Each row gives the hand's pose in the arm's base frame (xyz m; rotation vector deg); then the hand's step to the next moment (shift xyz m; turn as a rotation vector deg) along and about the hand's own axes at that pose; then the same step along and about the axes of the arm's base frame.
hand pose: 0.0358 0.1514 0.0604 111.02 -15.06 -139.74
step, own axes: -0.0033 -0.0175 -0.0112 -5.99 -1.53 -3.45
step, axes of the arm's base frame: 0.0132 0.0163 -0.0017 4.87 1.79 4.82
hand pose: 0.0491 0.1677 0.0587 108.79 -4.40 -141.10
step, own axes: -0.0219 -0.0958 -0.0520 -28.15 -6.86 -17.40
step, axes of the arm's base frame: 0.0564 0.0958 0.0024 24.03 8.04 22.37
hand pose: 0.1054 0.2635 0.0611 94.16 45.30 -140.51
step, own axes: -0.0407 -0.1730 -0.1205 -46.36 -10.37 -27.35
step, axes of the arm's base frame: 0.0583 0.1962 0.0649 38.79 11.84 36.87
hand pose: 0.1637 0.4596 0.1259 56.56 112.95 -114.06
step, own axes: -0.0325 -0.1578 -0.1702 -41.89 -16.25 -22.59
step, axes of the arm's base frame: -0.0062 0.1669 0.1644 30.56 9.47 38.80
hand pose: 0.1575 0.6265 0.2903 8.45 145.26 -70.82
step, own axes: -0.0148 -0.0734 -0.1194 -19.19 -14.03 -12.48
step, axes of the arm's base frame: -0.0309 0.0485 0.1287 11.99 1.91 23.94
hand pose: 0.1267 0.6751 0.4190 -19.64 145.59 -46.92
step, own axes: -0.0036 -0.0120 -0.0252 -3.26 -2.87 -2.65
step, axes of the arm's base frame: -0.0079 0.0041 0.0267 1.83 0.20 4.74
